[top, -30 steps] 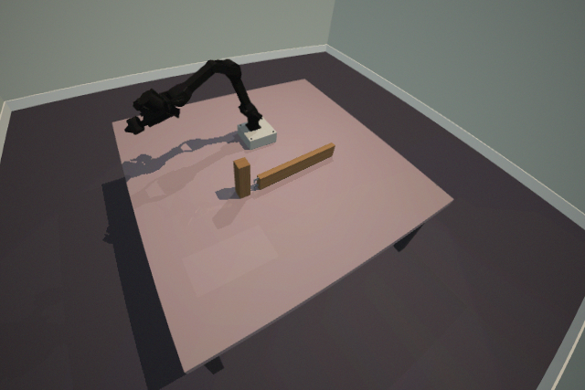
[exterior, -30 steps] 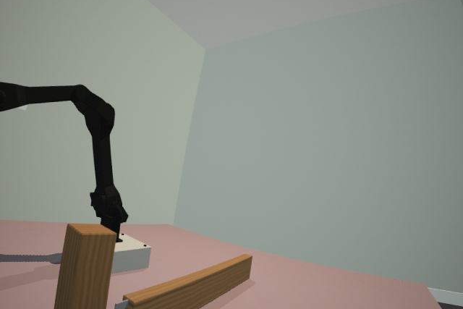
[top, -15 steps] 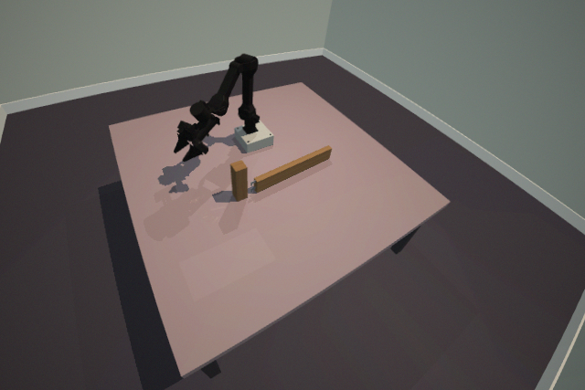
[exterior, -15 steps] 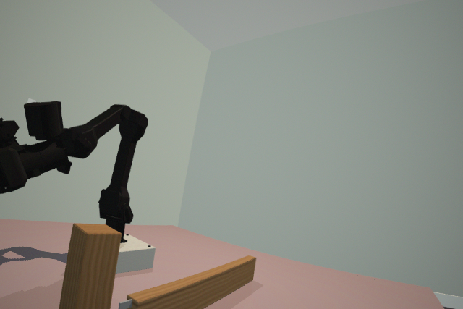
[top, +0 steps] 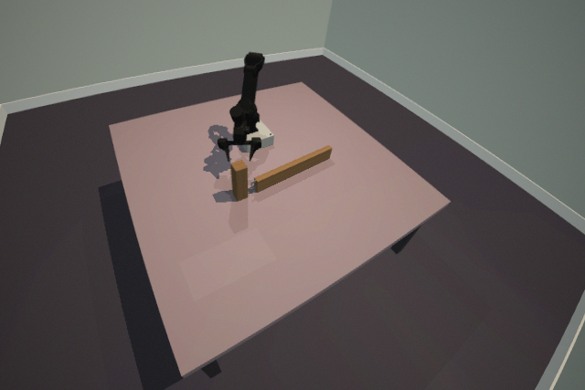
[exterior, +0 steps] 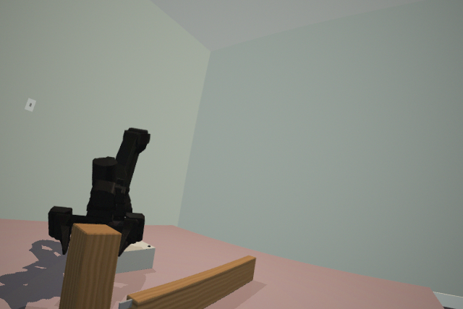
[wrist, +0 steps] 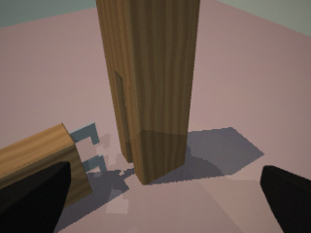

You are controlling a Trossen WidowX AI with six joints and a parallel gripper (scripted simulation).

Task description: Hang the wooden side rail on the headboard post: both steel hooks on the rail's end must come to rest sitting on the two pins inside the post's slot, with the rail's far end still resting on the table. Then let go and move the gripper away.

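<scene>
Right now the wooden headboard post is 90 mm ahead of my gripper tip, 40 mm to the right of it and 20 mm below it.
</scene>
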